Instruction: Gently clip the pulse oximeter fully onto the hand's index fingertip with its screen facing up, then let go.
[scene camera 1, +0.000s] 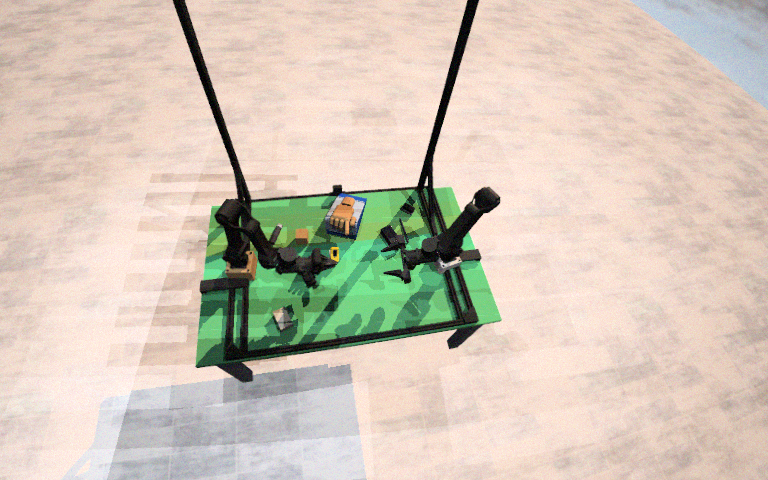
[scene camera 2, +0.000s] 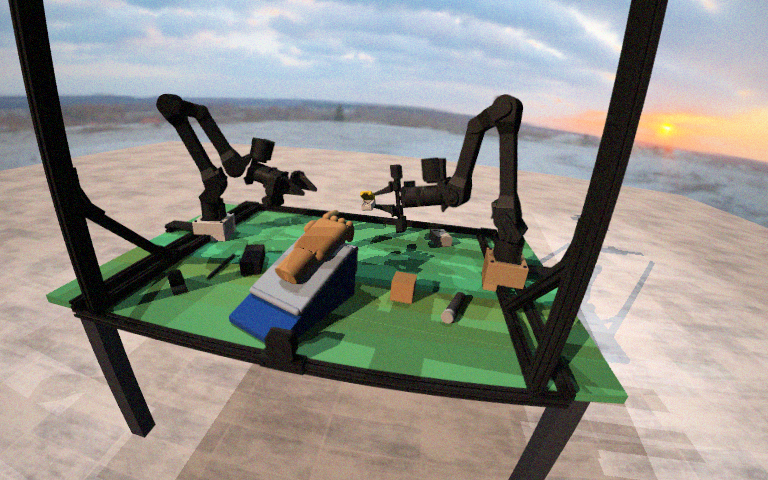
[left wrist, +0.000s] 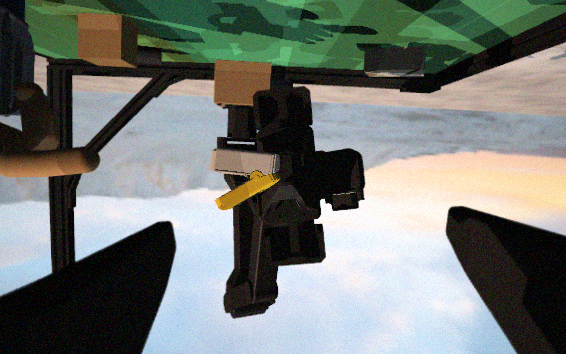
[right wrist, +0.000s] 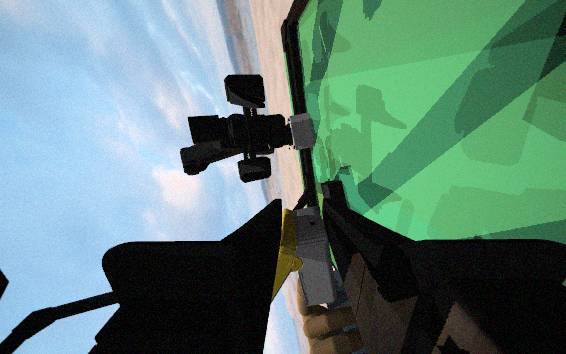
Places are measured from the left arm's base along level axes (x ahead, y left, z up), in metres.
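Pixels of known places: left gripper, fingertip midpoint: (scene camera 1: 382, 262) (scene camera 2: 311, 192) (left wrist: 311, 227) (right wrist: 264, 140); right gripper, fingertip midpoint: (scene camera 1: 336, 263) (scene camera 2: 368, 200) (left wrist: 284, 166) (right wrist: 302, 205); left arm's base, link origin: (scene camera 1: 447, 255) (scene camera 2: 213, 217) (right wrist: 289, 135); right arm's base, link origin: (scene camera 1: 239, 261) (scene camera 2: 506, 257) (left wrist: 243, 106).
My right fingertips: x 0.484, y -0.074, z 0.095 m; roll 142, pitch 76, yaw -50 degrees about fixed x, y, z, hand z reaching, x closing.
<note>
Ahead of a thing's pixels: the offset from my right fingertips to its middle. "spot": to the spot under its first point.
The pulse oximeter {0.003 m back, 0.036 m right, 0.006 m up} (scene camera 1: 334, 254) (scene camera 2: 367, 198) (left wrist: 245, 161) (right wrist: 314, 255) has a yellow half above a whitish half; its dark screen faces up. The right gripper (scene camera 1: 332, 262) (scene camera 2: 376, 200) (right wrist: 302, 212) is shut on it and holds it above the table, apart from the hand. In the left wrist view its halves spread apart toward the hand's side. The tan hand (scene camera 1: 343, 210) (scene camera 2: 317, 243) (right wrist: 332, 322) lies on the sloped support, one finger (scene camera 1: 347, 226) (left wrist: 50, 162) sticking out. The left gripper (scene camera 1: 385, 261) (scene camera 2: 308, 183) (left wrist: 310, 220) is open and empty, above the table.
The blue and grey support {spot: 0.232 m back, 0.390 m right, 0.132 m down} (scene camera 2: 249, 321) stands at the table's hand side. An orange block {0.080 m ahead, 0.250 m right, 0.129 m down} (scene camera 1: 301, 236) (scene camera 2: 403, 286) and a cylinder {0.186 m ahead, 0.310 m right, 0.141 m down} (scene camera 1: 276, 232) (scene camera 2: 453, 308) lie beside it. A black box {0.302 m back, 0.119 m right, 0.137 m down} (scene camera 1: 389, 235) (scene camera 2: 252, 259), a pen {0.382 m back, 0.146 m right, 0.150 m down} (scene camera 2: 221, 266) and a pale box {0.252 m ahead, 0.090 m left, 0.139 m down} (scene camera 1: 282, 318) (scene camera 2: 441, 237) also lie there.
</note>
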